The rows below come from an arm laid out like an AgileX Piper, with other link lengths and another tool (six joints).
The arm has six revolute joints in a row. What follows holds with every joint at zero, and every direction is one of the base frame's.
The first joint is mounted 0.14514 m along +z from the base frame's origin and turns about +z.
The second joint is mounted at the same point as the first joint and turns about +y.
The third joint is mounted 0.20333 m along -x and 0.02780 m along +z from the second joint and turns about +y.
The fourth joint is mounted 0.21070 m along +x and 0.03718 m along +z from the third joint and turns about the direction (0.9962, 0, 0.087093).
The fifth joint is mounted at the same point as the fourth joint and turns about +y.
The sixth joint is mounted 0.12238 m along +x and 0.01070 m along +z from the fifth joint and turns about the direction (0.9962, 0, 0.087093).
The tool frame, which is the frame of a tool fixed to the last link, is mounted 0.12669 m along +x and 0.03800 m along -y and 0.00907 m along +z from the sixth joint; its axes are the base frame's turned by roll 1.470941, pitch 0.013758 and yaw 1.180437 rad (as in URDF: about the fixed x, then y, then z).
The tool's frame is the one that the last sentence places.
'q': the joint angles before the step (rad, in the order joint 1, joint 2, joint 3, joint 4, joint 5, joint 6). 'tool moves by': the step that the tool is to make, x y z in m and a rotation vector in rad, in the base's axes. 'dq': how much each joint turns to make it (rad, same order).
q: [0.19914 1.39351 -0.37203 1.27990 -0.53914 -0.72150]
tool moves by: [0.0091 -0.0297 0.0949 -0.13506 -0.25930 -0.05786]
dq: [0.00019 -0.25257 -0.00001 0.01580 -0.15910 -0.12330]
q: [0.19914 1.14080 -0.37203 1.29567 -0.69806 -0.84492]
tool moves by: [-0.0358 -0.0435 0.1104 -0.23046 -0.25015 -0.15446]
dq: [-0.00001 -0.24879 -0.00002 -0.03636 -0.25136 -0.16984]
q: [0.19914 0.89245 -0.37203 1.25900 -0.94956 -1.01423]
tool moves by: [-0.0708 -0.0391 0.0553 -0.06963 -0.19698 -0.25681]
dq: [-0.00564 -0.13999 -0.00237 0.01327 -0.27128 -0.05125]
